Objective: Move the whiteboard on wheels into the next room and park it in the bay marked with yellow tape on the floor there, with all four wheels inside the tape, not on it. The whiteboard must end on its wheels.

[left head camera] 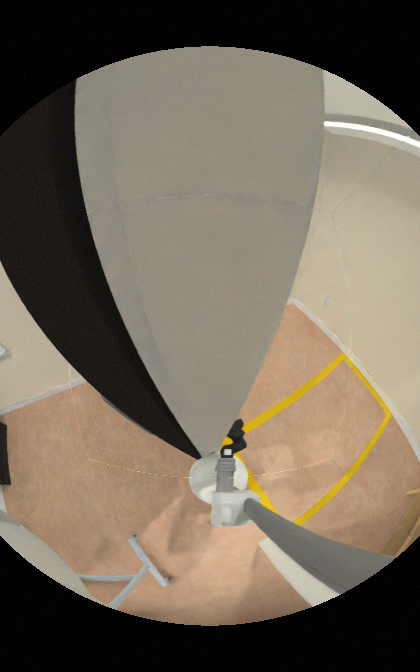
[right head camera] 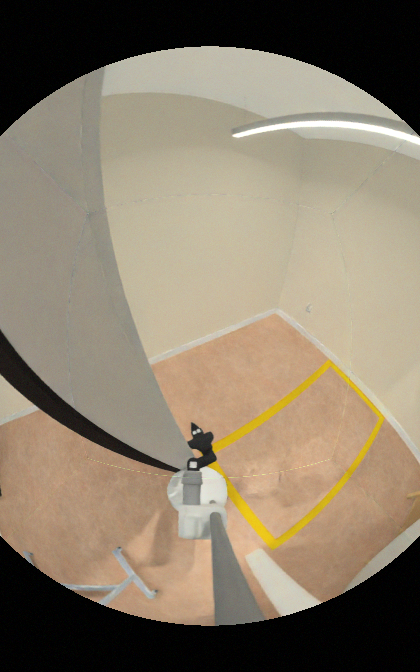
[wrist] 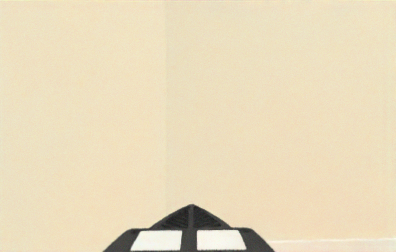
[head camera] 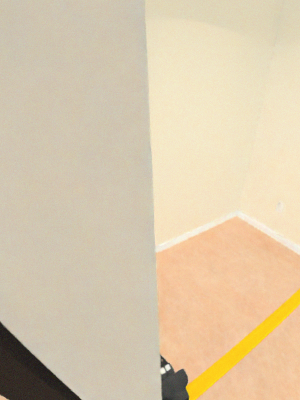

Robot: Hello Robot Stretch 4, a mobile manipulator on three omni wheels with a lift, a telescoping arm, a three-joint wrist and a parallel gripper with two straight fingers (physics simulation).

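Frame: origin at the robot's base, x ahead, y left, z up, level; millimetres.
Where they show: gripper, fingertip midpoint: [right head camera: 191, 422] [wrist: 191, 223].
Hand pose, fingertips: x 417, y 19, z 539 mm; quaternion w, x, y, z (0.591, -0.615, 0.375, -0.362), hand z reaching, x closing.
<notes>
After its pixels a point has its place.
A light blue-grey stand [left head camera: 151, 561] [right head camera: 135, 572] {y 460, x -855, z 57 mm} with small casters shows at the lower left of both side head views. It looks like the whiteboard's base; its board cannot be made out surely. The yellow tape bay [head camera: 245, 345] {y -591, x 641, z -26 mm} [left head camera: 345, 477] [right head camera: 335, 497] {y -1136, x -266, z -24 mm} is on the floor to the right, one short side close to the wall. My gripper [head camera: 161, 358] {y 19, x 417, z 539 mm} [left head camera: 239, 424] [right head camera: 194, 427] {y 19, x 417, z 539 mm} [wrist: 191, 223] {y 19, x 417, z 539 mm} is shut, its fingertips together with nothing between them. It is near the bay's near left corner, clear of the stand.
A tall grey surface [head camera: 75, 175] {y 50, x 204, z 1484 mm} [left head camera: 200, 250] [right head camera: 40, 250] {y 52, x 203, z 1510 mm} stands very close at the left, with a dark face [head camera: 30, 370] {y 132, x 157, z 1295 mm} [left head camera: 50, 240] [right head camera: 65, 430] beside it. A dark object [left head camera: 4, 455] is at the far left. A tan wooden object [left head camera: 407, 530] is at the right.
</notes>
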